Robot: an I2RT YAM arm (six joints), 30 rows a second.
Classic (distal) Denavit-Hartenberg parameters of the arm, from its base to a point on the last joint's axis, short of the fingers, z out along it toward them. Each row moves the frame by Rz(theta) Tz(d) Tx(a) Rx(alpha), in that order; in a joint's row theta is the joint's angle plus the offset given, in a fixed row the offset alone. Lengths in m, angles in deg.
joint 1: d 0.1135; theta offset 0; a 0.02; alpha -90
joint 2: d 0; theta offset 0; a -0.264; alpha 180
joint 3: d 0; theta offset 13.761; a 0.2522; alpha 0
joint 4: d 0; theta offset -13.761; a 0.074; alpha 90
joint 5: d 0; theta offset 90; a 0; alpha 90
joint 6: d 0.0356; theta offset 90; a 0; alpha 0
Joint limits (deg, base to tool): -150..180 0..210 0..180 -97..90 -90..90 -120..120
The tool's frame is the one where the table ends.
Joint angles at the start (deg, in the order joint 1, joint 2, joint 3, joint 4, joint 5, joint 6):
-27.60, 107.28, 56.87, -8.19, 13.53, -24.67
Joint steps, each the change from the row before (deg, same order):
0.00, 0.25, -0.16, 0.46, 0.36, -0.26
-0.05, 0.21, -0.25, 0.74, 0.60, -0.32
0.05, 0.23, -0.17, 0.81, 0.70, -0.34
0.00, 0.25, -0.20, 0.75, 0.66, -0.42
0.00, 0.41, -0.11, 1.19, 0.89, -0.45
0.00, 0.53, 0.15, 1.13, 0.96, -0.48
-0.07, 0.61, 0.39, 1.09, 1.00, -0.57
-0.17, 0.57, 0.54, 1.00, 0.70, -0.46
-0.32, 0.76, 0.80, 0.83, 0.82, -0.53
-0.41, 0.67, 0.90, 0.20, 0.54, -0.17
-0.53, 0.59, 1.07, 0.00, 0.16, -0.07
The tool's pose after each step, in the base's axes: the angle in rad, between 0 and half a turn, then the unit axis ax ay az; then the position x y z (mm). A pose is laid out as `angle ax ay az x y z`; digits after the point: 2 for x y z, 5 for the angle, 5 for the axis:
2.75978 0.05604 0.97215 -0.22756 312.79 -173.16 120.64
2.76178 0.05545 0.97075 -0.23360 312.56 -173.80 119.09
2.76234 0.05426 0.96908 -0.24072 312.98 -174.15 117.88
2.76491 0.05264 0.96751 -0.24730 313.06 -174.63 116.36
2.76396 0.05183 0.96503 -0.25697 314.00 -175.73 114.79
2.76269 0.05116 0.96221 -0.26744 315.81 -177.32 113.63
2.76092 0.05072 0.95899 -0.27886 318.22 -179.75 113.03
2.75529 0.05154 0.95609 -0.28850 320.85 -182.82 113.19
2.75360 0.05330 0.95280 -0.29889 323.65 -187.21 113.19
2.75492 0.05743 0.95056 -0.30517 325.75 -191.75 113.42
2.75235 0.06243 0.94898 -0.30910 327.89 -197.05 114.61

